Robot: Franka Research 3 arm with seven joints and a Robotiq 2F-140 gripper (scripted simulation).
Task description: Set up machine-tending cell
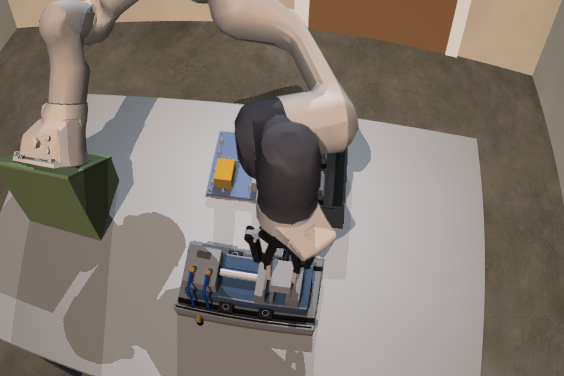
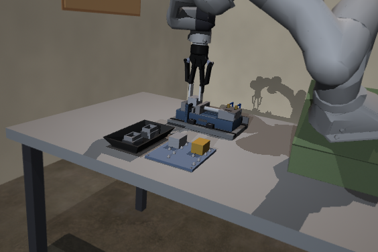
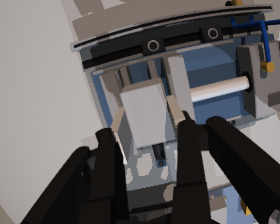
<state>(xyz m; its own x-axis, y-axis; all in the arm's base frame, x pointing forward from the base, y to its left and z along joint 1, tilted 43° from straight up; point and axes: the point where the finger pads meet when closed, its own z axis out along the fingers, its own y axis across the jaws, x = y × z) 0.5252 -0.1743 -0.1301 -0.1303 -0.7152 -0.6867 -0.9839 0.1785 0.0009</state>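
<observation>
The blue vise is 10 cm below my hand, 7 cm behind it and 1 cm to the left of it. Also, from my hand: brass blank: 30 cm to the left, 13 cm behind, 11 cm below; aluminium blank: 29 cm to the left, 11 cm below, 5 cm behind.
</observation>
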